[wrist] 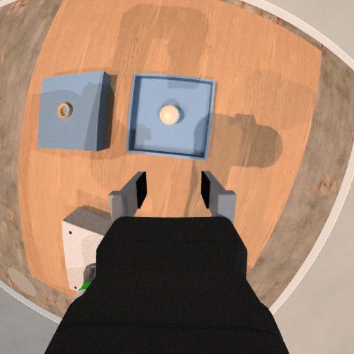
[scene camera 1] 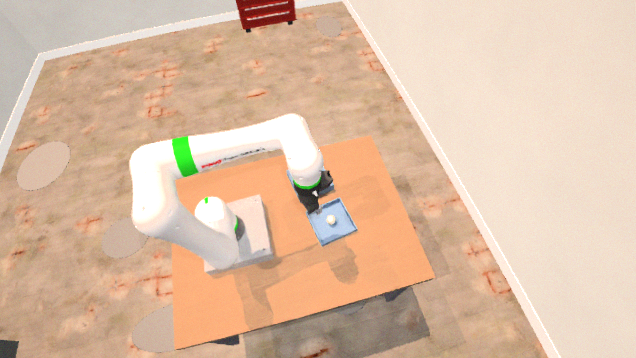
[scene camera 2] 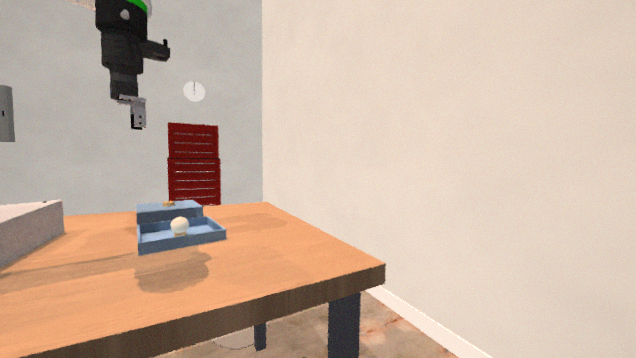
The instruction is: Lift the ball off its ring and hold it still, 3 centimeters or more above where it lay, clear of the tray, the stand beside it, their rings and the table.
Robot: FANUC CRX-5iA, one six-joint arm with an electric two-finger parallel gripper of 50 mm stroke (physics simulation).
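Frame: origin at the arm's base, x ahead, y left, z up, level; metres.
Where they show: gripper, fingertip midpoint: (scene camera 1: 315,207) (scene camera 2: 138,128).
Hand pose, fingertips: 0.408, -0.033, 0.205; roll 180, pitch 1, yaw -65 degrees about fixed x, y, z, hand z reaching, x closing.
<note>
After its pixels a point has its place, as x, y, z.
A cream ball (scene camera 1: 331,219) {0.480, 0.010, -0.027} (scene camera 2: 180,225) {0.485, -0.003, -0.042} (wrist: 169,114) sits on its small ring (scene camera 2: 180,234) {0.483, 0.001, -0.061} near the middle of the open blue tray (scene camera 1: 323,242) {0.431, -0.081, -0.078} (scene camera 2: 175,244) {0.488, -0.080, -0.068} (wrist: 170,154). The blue stand (scene camera 2: 150,215) {0.371, 0.152, -0.041} (wrist: 75,132) is beside the tray and bears an empty orange ring (scene camera 2: 169,203) {0.403, 0.245, -0.020} (wrist: 58,110). In scene camera 1 the arm hides much of the stand. My gripper (scene camera 2: 138,122) {0.408, -0.033, 0.205} (wrist: 173,182) is open and empty, pointing down. It hangs high above the table, and in the wrist view the ball shows beyond the fingertips, past the tray's near wall.
The wooden table (scene camera 1: 380,250) {0.692, -0.151, -0.079} (scene camera 2: 300,250) {0.766, -0.178, -0.079} (wrist: 260,200) bears the tray, the stand and the arm's pale base plate (scene camera 1: 257,225) {0.134, 0.003, 0.009} (scene camera 2: 30,230) {0.172, 0.005, -0.032} (wrist: 82,250). A red cabinet (scene camera 1: 266,12) (scene camera 2: 194,165) stands on the floor far beyond the table.
</note>
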